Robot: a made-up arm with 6 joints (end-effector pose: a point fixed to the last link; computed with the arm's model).
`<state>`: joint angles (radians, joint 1 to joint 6).
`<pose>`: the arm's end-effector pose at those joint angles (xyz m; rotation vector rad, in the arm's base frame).
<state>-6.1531 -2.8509 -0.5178 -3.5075 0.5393 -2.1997</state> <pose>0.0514 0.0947 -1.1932 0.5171 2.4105 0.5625</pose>
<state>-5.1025 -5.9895 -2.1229 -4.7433 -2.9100 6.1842</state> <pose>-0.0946 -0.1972 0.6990 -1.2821 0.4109 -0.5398</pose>
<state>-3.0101 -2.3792 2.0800 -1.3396 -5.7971 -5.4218</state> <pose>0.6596 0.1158 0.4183 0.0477 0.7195 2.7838</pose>
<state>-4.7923 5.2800 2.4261 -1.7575 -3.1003 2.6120</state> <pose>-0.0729 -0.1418 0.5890 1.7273 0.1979 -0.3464</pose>
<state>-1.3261 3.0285 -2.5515 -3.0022 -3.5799 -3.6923</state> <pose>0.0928 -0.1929 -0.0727 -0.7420 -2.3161 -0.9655</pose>
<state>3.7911 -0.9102 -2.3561 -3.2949 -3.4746 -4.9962</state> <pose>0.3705 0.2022 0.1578 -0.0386 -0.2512 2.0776</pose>
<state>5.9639 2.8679 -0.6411 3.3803 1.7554 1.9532</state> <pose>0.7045 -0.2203 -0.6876 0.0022 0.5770 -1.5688</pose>
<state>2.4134 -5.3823 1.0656 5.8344 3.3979 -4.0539</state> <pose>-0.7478 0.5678 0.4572 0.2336 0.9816 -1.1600</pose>
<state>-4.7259 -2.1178 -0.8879 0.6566 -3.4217 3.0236</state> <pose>-0.0936 -0.6684 -0.6002 0.2423 0.0156 -2.3385</pose>
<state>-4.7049 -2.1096 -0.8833 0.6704 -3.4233 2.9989</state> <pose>-0.0802 -0.6783 -0.5943 0.2408 0.0045 -2.3547</pose>
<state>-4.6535 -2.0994 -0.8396 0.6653 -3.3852 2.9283</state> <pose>-0.0397 -0.7017 -0.5816 0.1775 -0.0724 -2.3698</pose>
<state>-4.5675 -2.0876 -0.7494 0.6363 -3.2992 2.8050</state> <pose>0.0355 -0.7341 -0.5609 0.0646 -0.2486 -2.3747</pose>
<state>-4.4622 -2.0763 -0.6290 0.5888 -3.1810 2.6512</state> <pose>0.1345 -0.7603 -0.5365 -0.0349 -0.5168 -2.3546</pose>
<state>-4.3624 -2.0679 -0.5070 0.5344 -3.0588 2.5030</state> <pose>0.2324 -0.7720 -0.5150 -0.0721 -0.8141 -2.3045</pose>
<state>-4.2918 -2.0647 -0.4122 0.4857 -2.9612 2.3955</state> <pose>0.3032 -0.7730 -0.5018 -0.0613 -1.0519 -2.2407</pose>
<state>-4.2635 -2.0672 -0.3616 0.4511 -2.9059 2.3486</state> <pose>0.3323 -0.7719 -0.4990 -0.0545 -1.1760 -2.1909</pose>
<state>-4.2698 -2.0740 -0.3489 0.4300 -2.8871 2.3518</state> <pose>0.3270 -0.7718 -0.5044 -0.0748 -1.2018 -2.1651</pose>
